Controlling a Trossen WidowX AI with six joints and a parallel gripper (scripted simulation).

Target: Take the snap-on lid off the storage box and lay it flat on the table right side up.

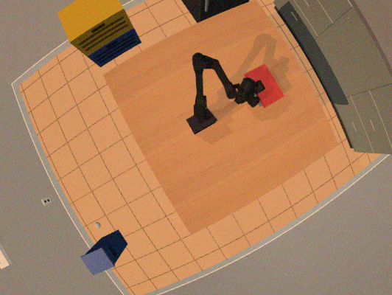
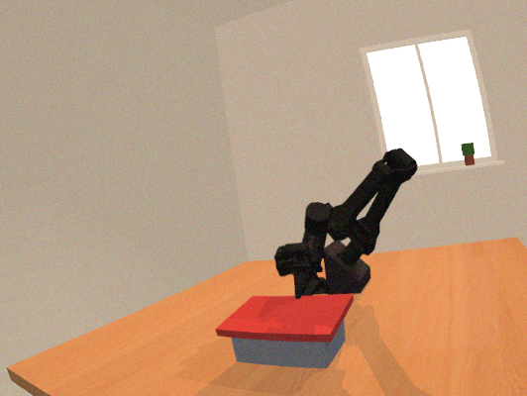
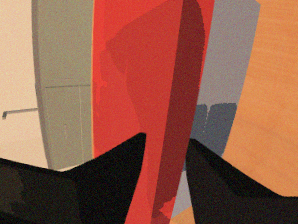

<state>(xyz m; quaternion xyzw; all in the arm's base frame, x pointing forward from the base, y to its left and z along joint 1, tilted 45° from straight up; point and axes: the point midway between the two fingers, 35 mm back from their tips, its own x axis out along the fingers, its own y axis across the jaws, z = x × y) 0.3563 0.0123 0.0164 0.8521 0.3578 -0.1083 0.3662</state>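
The red lid is 8 cm ahead of my gripper tip and 1 cm to the left of it. From my gripper tip the other things lie so: grey-blue storage box: 7 cm ahead, 1 cm to the left, 5 cm below.
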